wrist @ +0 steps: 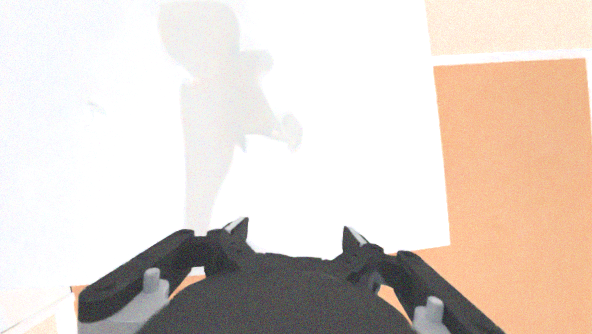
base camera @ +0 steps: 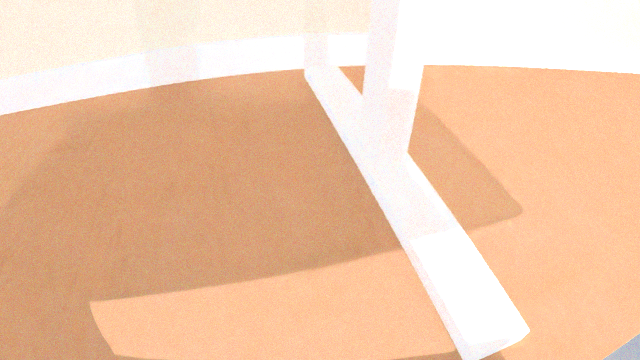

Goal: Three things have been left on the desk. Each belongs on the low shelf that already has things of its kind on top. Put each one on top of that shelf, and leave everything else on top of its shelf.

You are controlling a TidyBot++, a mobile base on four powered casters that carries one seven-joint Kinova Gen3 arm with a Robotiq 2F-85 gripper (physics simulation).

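Places are measured from the arm's base along level axes (x ahead, y left, z up), in metres.
Where they show: gripper, fingertip midpoint: (wrist: 295,231).
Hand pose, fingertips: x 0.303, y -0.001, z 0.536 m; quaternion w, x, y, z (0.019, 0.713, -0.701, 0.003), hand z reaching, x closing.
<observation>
Things, the pixels of their top centre, and the offset from my fingertips. "pt": a spot on its surface instead. Level surfaces: height alone.
- white desk top, surface height: dz -0.213 m
- faint small mark, surface spot: (wrist: 95,106) pt dx +0.143, dy +0.464, dz -0.213 m
- pale patch, surface spot: (wrist: 292,131) pt dx +0.131, dy +0.019, dz -0.213 m
- white desk leg, surface spot: (base camera: 390,110) pt dx +0.214, dy -0.137, dz -0.814 m
- orange-brown floor, surface height: dz -0.933 m
The white desk top (wrist: 360,150) fills much of the wrist view and is washed out by glare. My gripper (wrist: 295,231) is open with nothing between its fingers, above the desk near one edge. A grey shadow shaped like the arm and gripper lies on the desk. A faint small mark (wrist: 95,106) shows at the left of the desk top; I cannot tell what it is. Near the shadow's tip is a pale patch (wrist: 292,131) that may be a small thing or part of the shadow. The three things cannot be made out clearly, and the low shelves do not show in either view.
In the base camera view a white desk leg (base camera: 390,110) stands on a long white foot (base camera: 470,290) on the orange-brown floor (base camera: 225,200) (wrist: 515,150). A white baseboard (base camera: 240,57) (wrist: 510,57) and cream wall (base camera: 75,35) (wrist: 510,25) lie beyond. A grey-blue corner (base camera: 629,350) shows lower right.
</observation>
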